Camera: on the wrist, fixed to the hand. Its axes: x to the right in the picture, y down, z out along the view.
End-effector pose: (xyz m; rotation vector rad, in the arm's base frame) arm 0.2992 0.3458 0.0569 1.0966 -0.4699 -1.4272
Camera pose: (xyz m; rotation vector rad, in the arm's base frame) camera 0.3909 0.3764 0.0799 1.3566 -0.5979 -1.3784
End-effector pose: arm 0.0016 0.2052 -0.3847 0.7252 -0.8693 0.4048
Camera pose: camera -0.0076 0.3012 -0.4087 0.9518 -0.7480 0.5144
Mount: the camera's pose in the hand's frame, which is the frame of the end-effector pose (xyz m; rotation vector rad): -0.0214 0.0624 -0.0743 0.2534 0.0688 -0.0318
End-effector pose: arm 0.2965 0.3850 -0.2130 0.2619 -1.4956 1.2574
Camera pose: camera 0.3021 0.4601 -0.2778 0.4033 -1.2687 1.4169
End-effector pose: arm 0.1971 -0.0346 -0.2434 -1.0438 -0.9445 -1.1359
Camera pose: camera 0.2591 -0.0950 -0.2922 -0.7827 -1.0235 -1.0406
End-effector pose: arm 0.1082 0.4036 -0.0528 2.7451 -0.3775 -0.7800
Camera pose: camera 0.1199 0.3655 0.0382 3.0110 -0.4472 -0.6849
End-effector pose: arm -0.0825 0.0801 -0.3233 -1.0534 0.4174 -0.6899
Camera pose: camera -0.1242 0.0667 -0.4125 -0.7999 0.3624 -0.7871
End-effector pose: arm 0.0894 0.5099 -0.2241 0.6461 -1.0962 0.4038
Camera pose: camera 0.0942 0.6061 -0.2487 0.8658 -0.9761 0.5389
